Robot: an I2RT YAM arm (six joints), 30 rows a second.
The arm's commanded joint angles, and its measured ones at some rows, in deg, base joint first. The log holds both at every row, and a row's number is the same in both.
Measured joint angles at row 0:
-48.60 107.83 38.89 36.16 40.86 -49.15
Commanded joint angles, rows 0 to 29:
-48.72 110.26 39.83 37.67 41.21 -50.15
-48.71 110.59 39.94 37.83 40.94 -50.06
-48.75 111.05 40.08 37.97 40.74 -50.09
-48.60 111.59 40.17 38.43 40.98 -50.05
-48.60 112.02 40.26 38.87 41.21 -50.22
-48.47 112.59 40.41 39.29 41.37 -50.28
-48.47 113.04 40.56 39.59 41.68 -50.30
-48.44 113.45 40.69 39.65 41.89 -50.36
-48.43 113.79 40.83 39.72 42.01 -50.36
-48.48 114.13 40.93 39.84 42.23 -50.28
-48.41 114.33 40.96 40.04 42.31 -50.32
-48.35 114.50 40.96 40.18 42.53 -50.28
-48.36 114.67 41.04 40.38 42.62 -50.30
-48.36 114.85 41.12 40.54 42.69 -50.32
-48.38 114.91 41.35 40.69 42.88 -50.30
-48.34 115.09 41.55 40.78 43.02 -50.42
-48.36 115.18 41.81 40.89 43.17 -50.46
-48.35 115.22 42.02 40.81 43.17 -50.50
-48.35 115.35 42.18 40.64 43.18 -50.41
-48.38 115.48 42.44 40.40 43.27 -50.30
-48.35 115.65 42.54 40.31 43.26 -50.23
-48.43 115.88 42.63 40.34 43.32 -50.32
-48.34 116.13 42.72 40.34 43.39 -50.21
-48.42 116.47 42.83 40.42 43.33 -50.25
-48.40 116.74 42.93 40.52 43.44 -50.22
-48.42 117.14 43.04 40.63 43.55 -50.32
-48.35 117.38 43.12 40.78 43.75 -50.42
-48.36 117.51 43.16 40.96 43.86 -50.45
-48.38 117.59 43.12 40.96 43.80 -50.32
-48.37 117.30 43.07 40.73 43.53 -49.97
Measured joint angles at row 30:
-48.03 115.39 42.96 42.72 44.91 -50.41
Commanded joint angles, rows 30 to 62:
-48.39 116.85 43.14 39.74 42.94 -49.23
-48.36 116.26 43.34 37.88 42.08 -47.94
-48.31 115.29 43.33 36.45 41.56 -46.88
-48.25 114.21 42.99 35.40 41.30 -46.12
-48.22 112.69 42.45 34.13 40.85 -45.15
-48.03 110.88 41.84 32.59 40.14 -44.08
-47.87 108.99 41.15 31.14 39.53 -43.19
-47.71 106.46 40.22 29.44 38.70 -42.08
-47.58 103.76 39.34 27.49 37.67 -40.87
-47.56 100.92 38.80 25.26 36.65 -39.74
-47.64 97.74 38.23 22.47 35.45 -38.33
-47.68 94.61 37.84 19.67 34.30 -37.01
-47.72 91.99 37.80 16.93 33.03 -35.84
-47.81 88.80 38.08 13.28 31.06 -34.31
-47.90 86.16 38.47 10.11 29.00 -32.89
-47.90 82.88 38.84 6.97 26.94 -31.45
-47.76 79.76 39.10 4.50 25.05 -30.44
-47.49 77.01 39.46 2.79 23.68 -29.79
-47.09 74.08 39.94 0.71 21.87 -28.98
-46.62 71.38 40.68 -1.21 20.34 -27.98
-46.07 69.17 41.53 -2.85 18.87 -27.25
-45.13 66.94 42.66 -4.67 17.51 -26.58
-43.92 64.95 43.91 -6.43 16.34 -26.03
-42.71 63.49 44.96 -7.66 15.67 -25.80
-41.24 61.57 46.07 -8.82 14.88 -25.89
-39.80 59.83 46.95 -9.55 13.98 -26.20
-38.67 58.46 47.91 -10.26 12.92 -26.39
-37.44 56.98 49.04 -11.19 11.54 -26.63
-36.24 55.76 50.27 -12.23 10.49 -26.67
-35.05 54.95 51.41 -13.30 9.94 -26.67
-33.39 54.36 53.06 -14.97 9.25 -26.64
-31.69 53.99 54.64 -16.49 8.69 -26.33
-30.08 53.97 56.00 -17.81 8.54 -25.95
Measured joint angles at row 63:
-32.84 54.76 52.69 -11.18 12.32 -27.20
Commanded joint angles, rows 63 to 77:
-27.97 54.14 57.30 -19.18 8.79 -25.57
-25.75 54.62 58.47 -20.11 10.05 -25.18
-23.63 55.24 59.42 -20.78 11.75 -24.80
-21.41 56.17 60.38 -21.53 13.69 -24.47
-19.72 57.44 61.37 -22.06 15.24 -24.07
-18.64 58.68 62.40 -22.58 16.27 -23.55
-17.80 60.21 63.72 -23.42 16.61 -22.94
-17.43 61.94 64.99 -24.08 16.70 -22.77
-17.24 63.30 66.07 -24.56 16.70 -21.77
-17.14 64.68 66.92 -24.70 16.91 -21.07
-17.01 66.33 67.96 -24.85 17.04 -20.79
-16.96 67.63 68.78 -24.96 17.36 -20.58
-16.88 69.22 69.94 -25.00 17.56 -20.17
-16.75 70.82 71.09 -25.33 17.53 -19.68
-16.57 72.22 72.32 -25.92 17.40 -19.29
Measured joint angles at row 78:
-17.10 70.19 68.90 -23.11 16.16 -21.85
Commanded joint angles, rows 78 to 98:
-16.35 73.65 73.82 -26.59 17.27 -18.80
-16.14 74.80 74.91 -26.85 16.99 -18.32
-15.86 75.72 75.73 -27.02 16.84 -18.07
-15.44 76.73 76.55 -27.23 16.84 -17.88
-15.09 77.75 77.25 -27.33 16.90 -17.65
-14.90 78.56 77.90 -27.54 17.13 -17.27
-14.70 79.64 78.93 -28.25 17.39 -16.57
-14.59 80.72 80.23 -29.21 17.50 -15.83
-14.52 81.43 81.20 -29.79 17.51 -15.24
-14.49 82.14 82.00 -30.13 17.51 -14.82
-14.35 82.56 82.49 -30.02 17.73 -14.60
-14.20 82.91 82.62 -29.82 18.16 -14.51
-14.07 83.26 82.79 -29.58 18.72 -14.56
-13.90 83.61 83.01 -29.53 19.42 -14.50
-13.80 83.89 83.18 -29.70 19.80 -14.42
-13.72 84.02 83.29 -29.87 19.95 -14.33
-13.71 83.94 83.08 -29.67 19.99 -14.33
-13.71 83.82 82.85 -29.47 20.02 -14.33
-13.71 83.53 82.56 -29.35 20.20 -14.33
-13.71 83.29 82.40 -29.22 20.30 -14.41
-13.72 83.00 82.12 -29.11 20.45 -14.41
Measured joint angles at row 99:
-14.09 83.61 81.58 -28.47 19.18 -15.73
